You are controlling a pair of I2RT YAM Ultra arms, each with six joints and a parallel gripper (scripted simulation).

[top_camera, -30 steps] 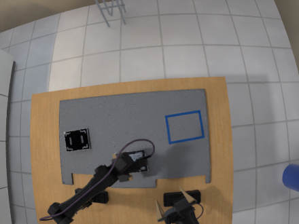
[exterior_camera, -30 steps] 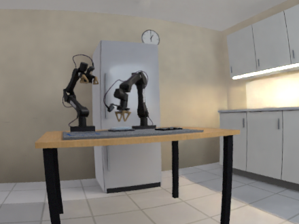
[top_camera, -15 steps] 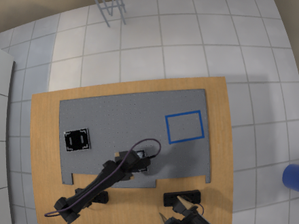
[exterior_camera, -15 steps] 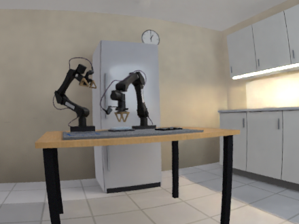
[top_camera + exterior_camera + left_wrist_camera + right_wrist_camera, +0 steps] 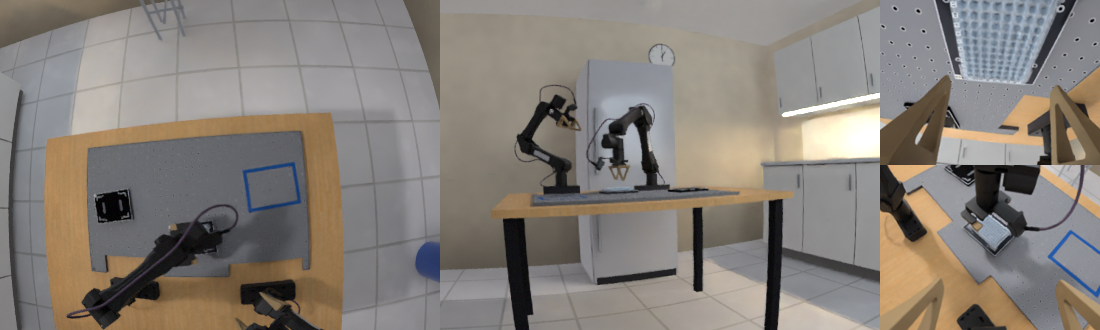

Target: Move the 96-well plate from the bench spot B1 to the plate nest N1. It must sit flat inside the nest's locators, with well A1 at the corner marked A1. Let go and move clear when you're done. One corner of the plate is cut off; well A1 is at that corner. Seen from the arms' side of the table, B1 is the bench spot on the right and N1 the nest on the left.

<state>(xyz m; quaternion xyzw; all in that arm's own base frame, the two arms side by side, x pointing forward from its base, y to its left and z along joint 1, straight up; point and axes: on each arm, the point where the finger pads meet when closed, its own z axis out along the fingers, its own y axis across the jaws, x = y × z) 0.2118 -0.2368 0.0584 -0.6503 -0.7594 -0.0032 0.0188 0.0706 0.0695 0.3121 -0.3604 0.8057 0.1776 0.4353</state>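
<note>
My left gripper is now 50 mm above the 96-well plate, 10 mm to the left of it and 10 mm short of it.
</note>
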